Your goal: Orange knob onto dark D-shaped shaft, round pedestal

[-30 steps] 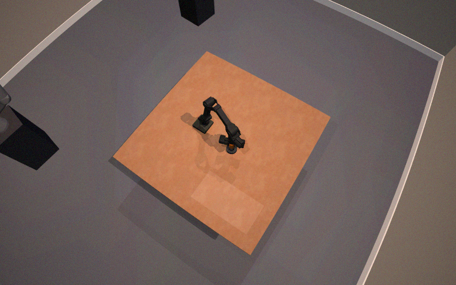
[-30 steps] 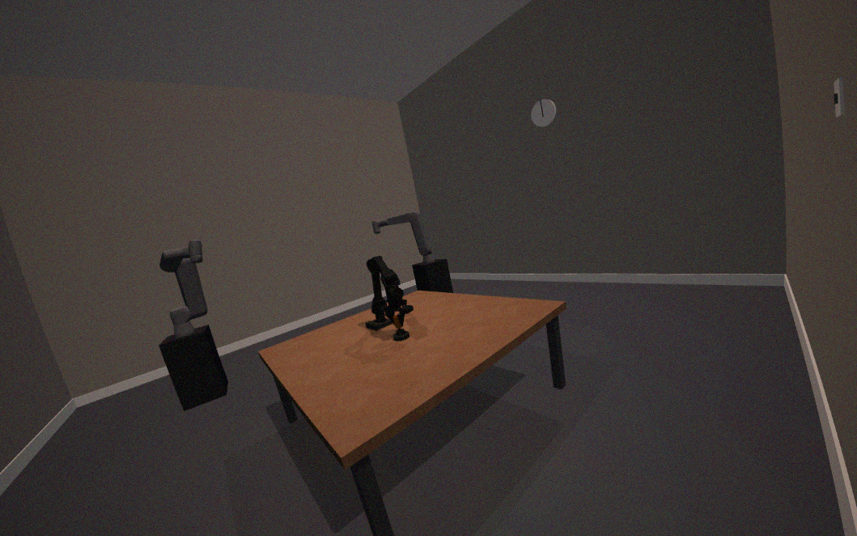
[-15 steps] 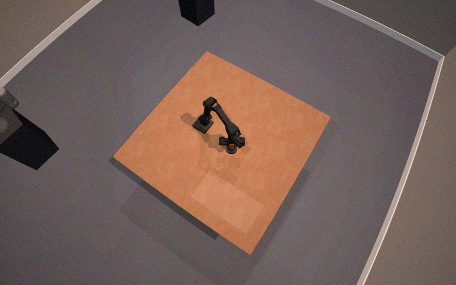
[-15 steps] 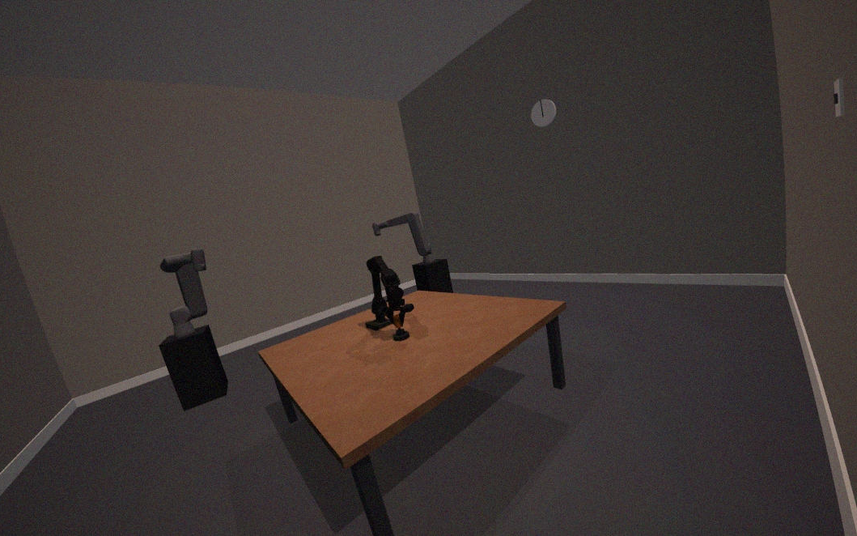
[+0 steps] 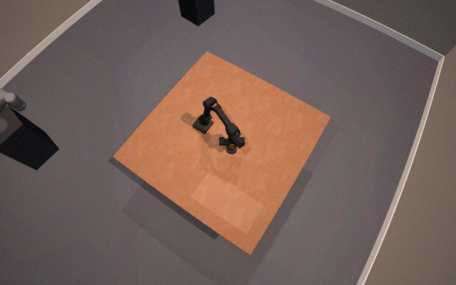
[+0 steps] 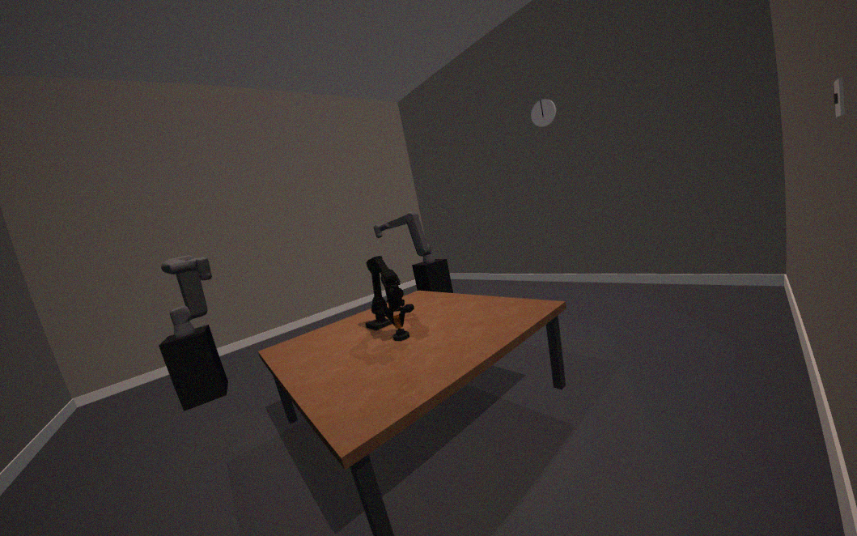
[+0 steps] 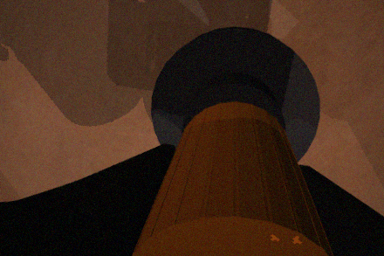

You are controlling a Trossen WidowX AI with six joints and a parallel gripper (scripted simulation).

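Now: the orange knob 20 mm above my gripper tip. Also, from my gripper tip: pedestal: 40 mm below.
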